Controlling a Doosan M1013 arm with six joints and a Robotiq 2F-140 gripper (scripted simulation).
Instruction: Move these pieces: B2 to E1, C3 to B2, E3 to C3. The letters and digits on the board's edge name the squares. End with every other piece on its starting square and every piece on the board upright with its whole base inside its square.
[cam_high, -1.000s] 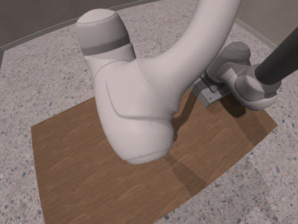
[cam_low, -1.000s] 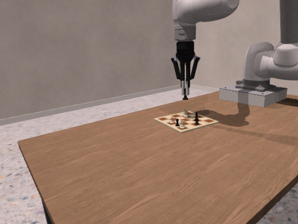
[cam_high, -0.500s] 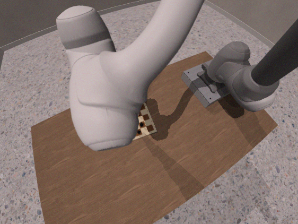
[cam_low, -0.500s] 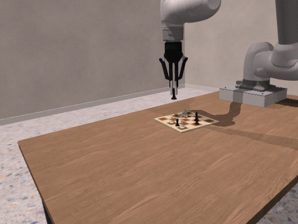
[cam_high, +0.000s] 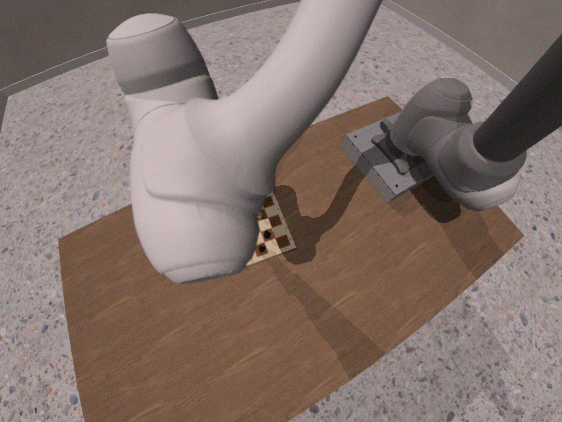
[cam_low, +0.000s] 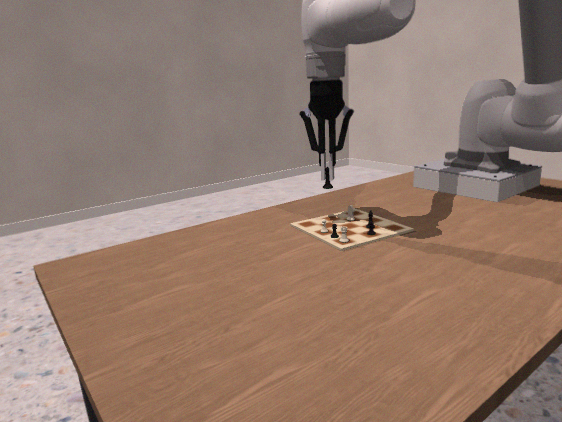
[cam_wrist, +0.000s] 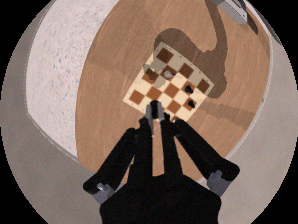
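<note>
My gripper is now 15 cm above the chessboard, 4 cm to the right of it and 3 cm past it. Round my hand: tall black piece 3 cm below.
</note>
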